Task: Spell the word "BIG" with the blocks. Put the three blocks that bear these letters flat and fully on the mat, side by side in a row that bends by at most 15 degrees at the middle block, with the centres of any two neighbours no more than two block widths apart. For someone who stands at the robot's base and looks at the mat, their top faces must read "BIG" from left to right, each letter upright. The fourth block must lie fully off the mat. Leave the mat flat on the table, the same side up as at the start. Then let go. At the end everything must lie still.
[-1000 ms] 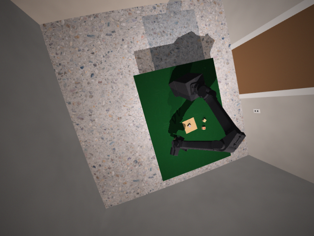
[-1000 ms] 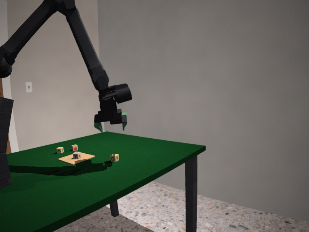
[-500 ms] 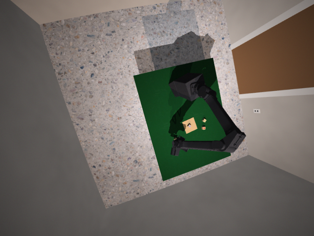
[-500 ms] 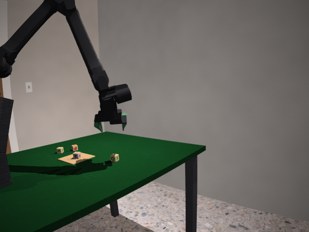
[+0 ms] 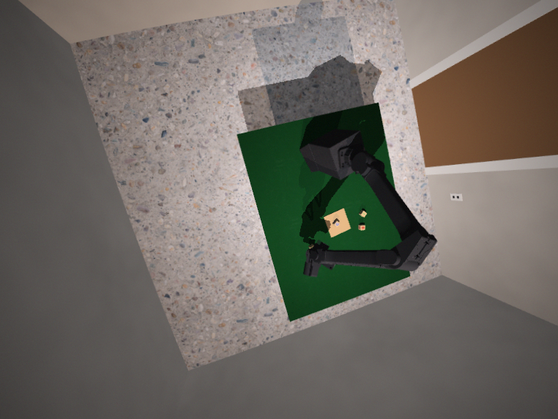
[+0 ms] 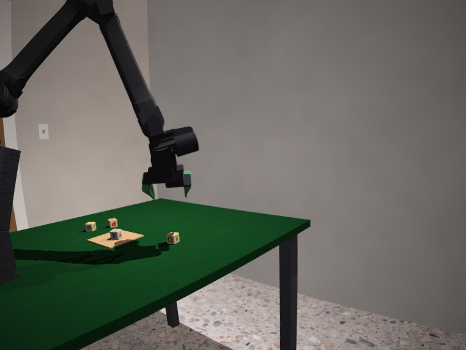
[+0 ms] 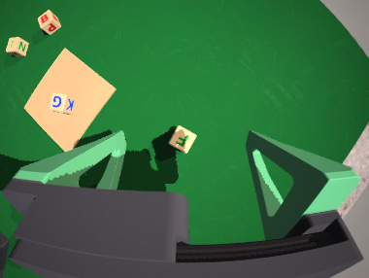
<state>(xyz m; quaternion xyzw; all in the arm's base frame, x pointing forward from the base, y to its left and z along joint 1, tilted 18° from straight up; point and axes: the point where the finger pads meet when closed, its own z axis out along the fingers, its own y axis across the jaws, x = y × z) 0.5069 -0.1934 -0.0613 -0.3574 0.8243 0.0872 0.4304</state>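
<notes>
Now: hand 35 cm to the right of the B block, 14 cm above it and 2 cm past it. Also, from my hand: I block (38 cm to the left, 14 cm below, 10 cm behind); then tan mat (20 cm to the left, 15 cm below, 10 cm behind).
</notes>
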